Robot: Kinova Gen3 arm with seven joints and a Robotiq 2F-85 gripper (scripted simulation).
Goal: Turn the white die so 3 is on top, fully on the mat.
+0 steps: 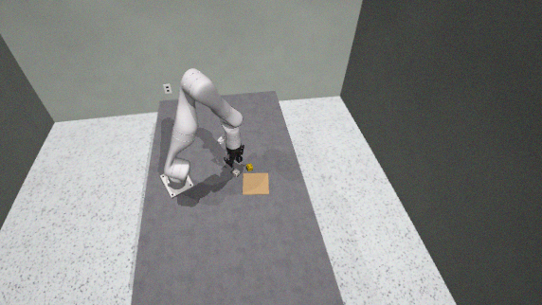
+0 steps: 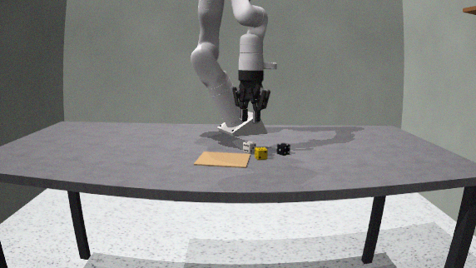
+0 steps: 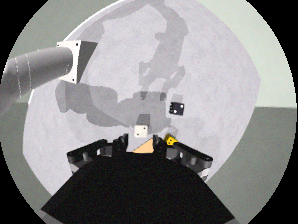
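Now: the white die 9 cm below my hand. Round my hand: tan mat 11 cm below, 10 cm ahead, 8 cm to the right; yellow die 9 cm below, 8 cm ahead, 3 cm to the left; black die 10 cm to the left, 9 cm below, 3 cm ahead.
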